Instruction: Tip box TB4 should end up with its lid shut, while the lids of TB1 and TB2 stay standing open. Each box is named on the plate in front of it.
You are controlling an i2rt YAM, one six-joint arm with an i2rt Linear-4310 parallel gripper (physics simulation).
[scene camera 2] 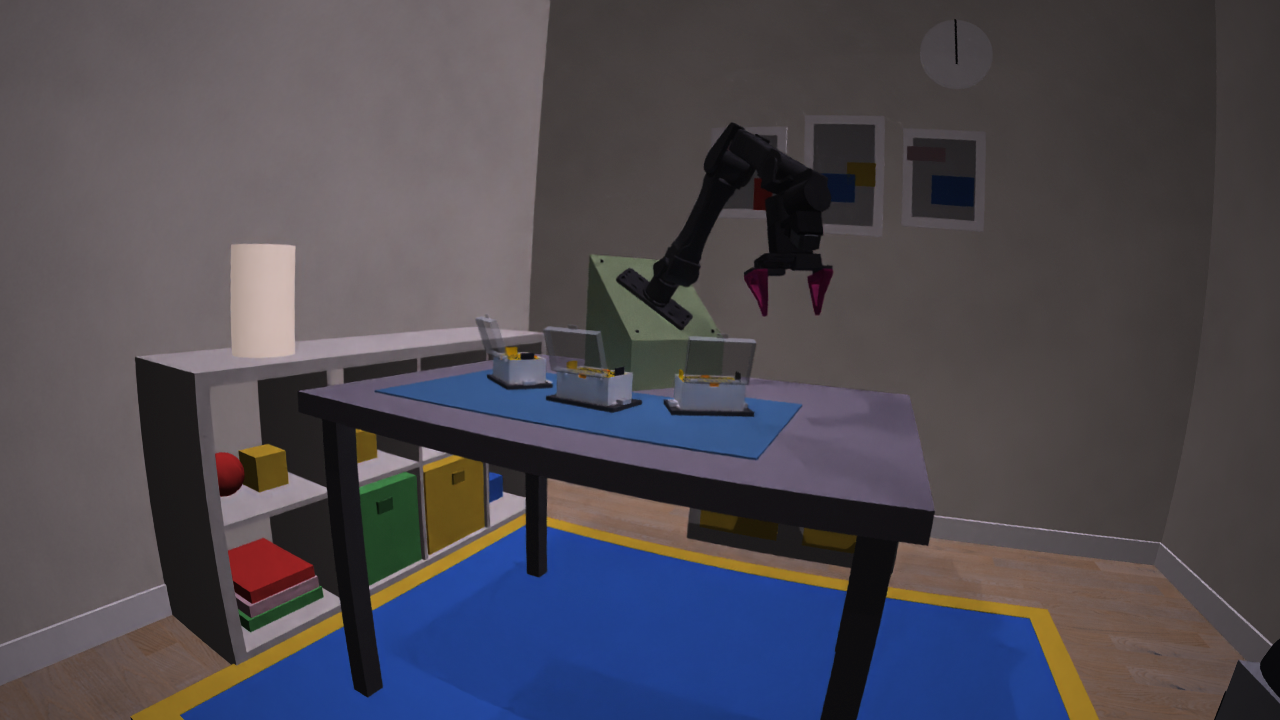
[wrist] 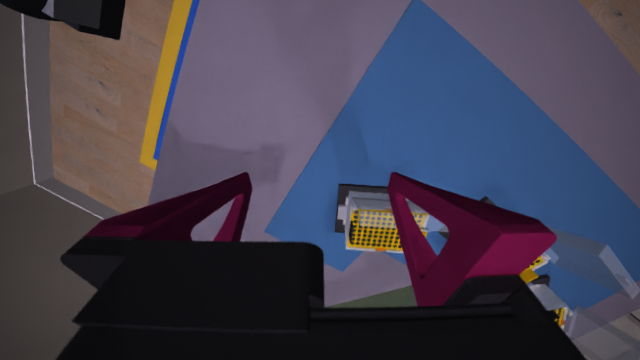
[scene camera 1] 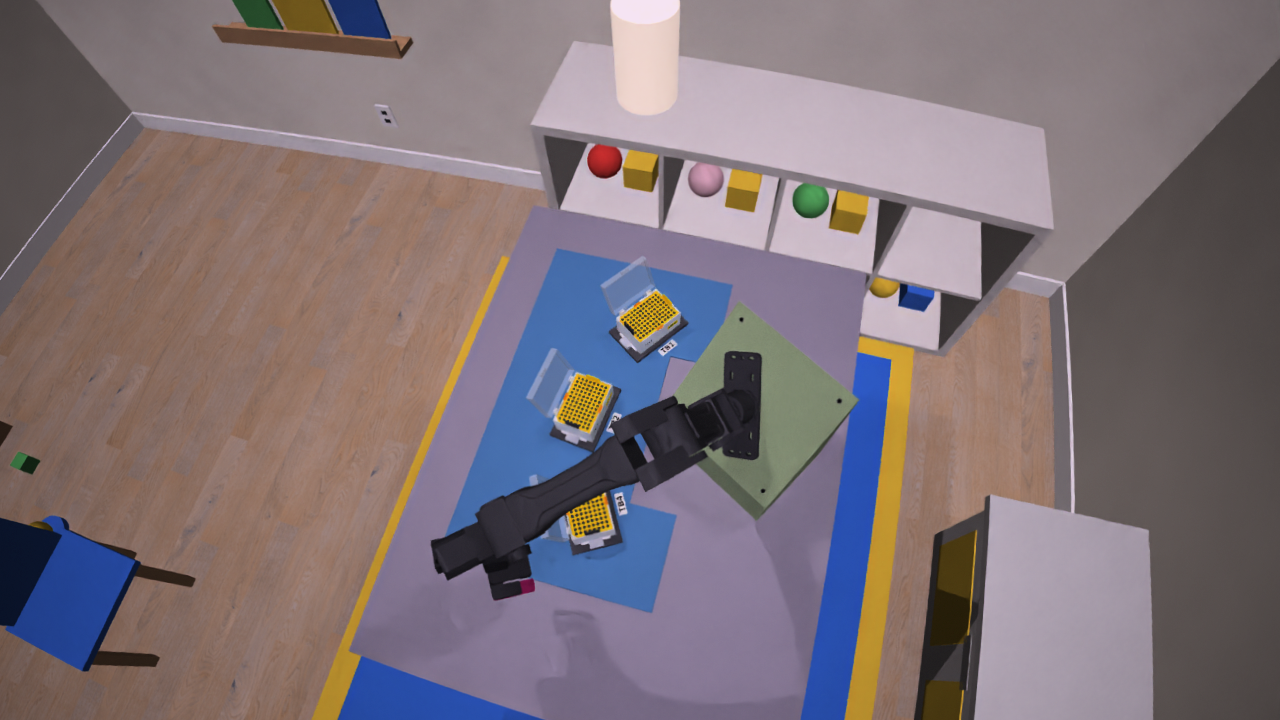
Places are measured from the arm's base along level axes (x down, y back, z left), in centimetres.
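Pixels of known places: gripper, fingertip midpoint: (scene camera 2: 791,315) (wrist: 319,180); arm's base, origin of the base link: (scene camera 2: 653,299) (scene camera 1: 742,405).
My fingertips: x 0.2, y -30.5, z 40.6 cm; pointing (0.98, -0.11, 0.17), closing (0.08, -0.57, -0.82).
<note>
Ahead of a thing's pixels: the offset from my fingertips to its top centre. "*": to the spot under its first point. Level surfaces: height alone.
TB4 {dx +12.1, dy +6.8, dz -16.5 cm} (scene camera 1: 590,516) (scene camera 2: 711,394) (wrist: 375,229) stands at the mat's near end in scene view 1. Its clear lid {* dx +8.9, dy +1.6, dz -10.5 cm} (scene camera 2: 732,360) stands up open; the arm partly hides it in scene view 1. The middle box, TB2 {dx +13.0, dy -0.3, dz -36.9 cm} (scene camera 1: 584,404) (scene camera 2: 594,387), has its lid {* dx +9.3, dy -8.7, dz -38.2 cm} (scene camera 1: 550,379) (scene camera 2: 574,348) open; its plate is partly covered. TB1 (scene camera 1: 648,318) (scene camera 2: 520,369), nearest the shelf, has its lid (scene camera 1: 629,284) (scene camera 2: 488,334) open. My gripper (scene camera 2: 790,313) (wrist: 319,180) is open and empty, well above the table and to the right of TB4 in scene view 2. The right finger hides part of TB4 in the wrist view.
The boxes stand on a blue mat {dx +19.6 cm} (scene camera 1: 617,586) (scene camera 2: 760,436) on the grey-purple table {dx +19.8 cm} (scene camera 1: 716,626). The arm reaches from the green slanted base (scene camera 1: 801,385) (scene camera 2: 617,313) over the TB4 side. A shelf unit (scene camera 1: 805,116) stands along the wall beyond TB1.
</note>
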